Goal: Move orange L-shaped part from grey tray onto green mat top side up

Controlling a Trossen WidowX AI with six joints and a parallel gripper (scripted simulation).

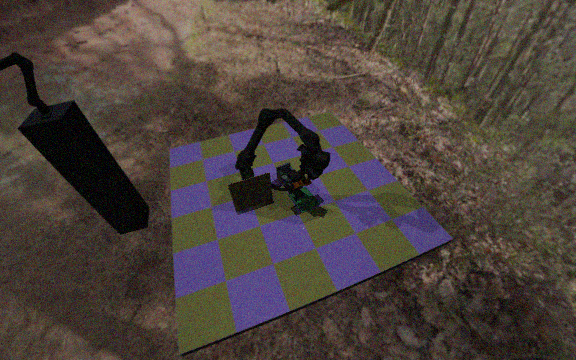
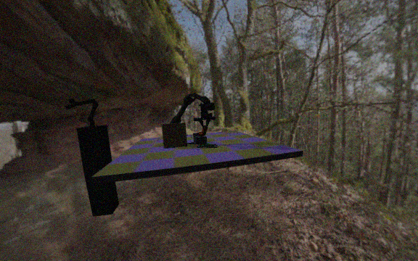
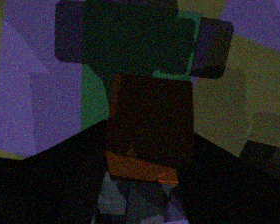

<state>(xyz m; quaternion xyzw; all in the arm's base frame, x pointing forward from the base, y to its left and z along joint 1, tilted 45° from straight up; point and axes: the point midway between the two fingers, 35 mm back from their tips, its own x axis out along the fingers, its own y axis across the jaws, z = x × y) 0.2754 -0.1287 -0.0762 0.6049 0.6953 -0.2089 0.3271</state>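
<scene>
Right now my gripper tip is 10 mm to the right of the green mat and 170 mm above it. From my gripper tip the other things lie so: orange L-shaped part 20 mm behind, 30 mm to the left, 30 mm below.
</scene>
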